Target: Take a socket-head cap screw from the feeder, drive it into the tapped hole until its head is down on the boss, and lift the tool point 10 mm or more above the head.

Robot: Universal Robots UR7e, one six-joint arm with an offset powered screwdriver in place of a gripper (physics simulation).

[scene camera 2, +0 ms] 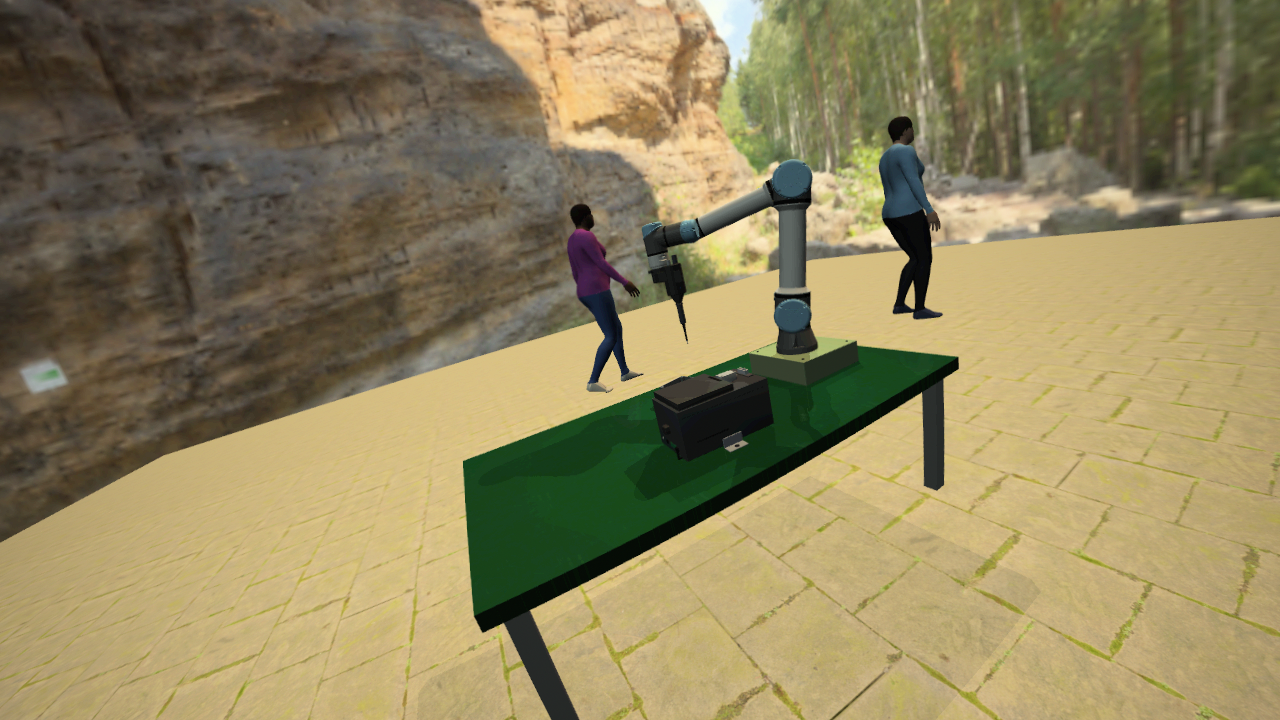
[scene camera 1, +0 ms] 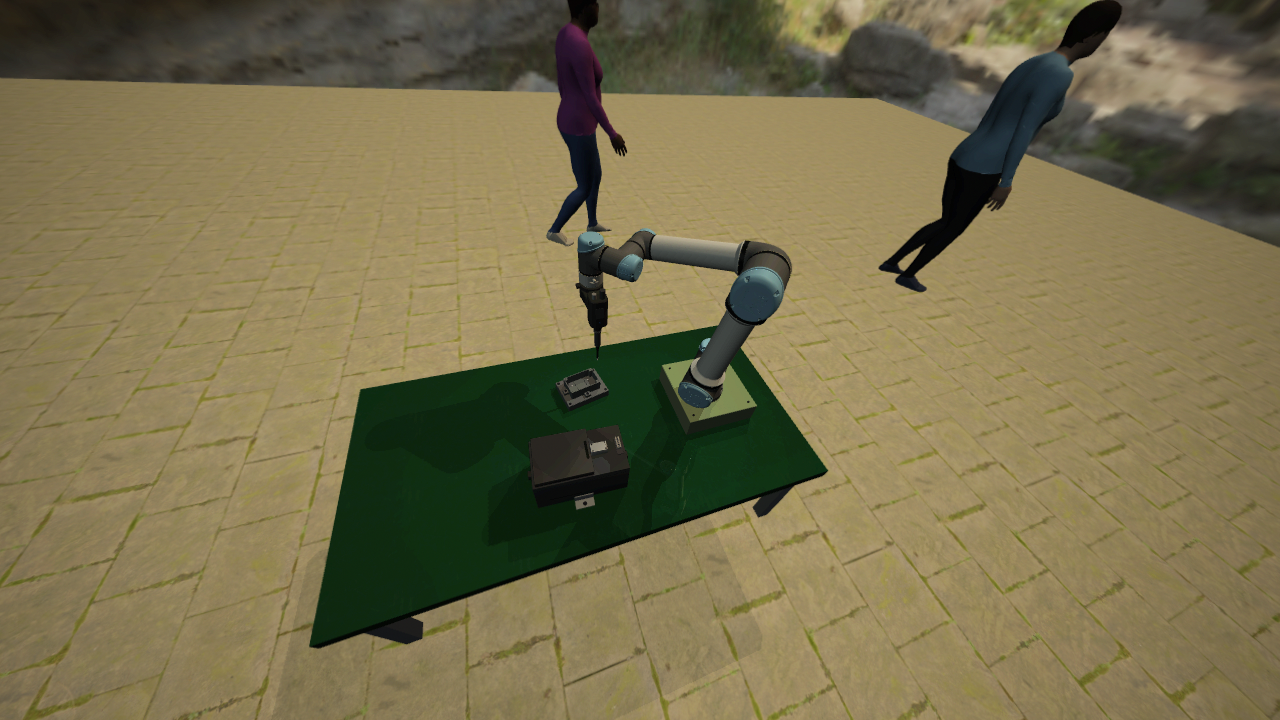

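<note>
My screwdriver point(scene camera 1: 597, 345) point(scene camera 2: 684, 331) points down, with its slim tip in the air. In the scene camera 1 view the tip shows just beyond the back right corner of the grey metal part point(scene camera 1: 581, 394); in the scene camera 2 view there is a clear gap between the tip and the table. The metal part has a raised, open middle and lies near the table's back edge; it does not show in the scene camera 2 view. The black box-shaped screw feeder point(scene camera 1: 562, 458) point(scene camera 2: 716, 422) stands nearer the front. The tapped hole and any screw at the tip are too small to tell.
The arm's base stands on a pale green block point(scene camera 1: 725, 413) point(scene camera 2: 819, 365) at the right of the dark green table point(scene camera 1: 429, 537) point(scene camera 2: 554, 537). A small metal bracket point(scene camera 1: 584, 502) point(scene camera 2: 735, 442) sticks out at the feeder's front. Two people point(scene camera 1: 580, 89) point(scene camera 2: 590, 268) stand beyond the table.
</note>
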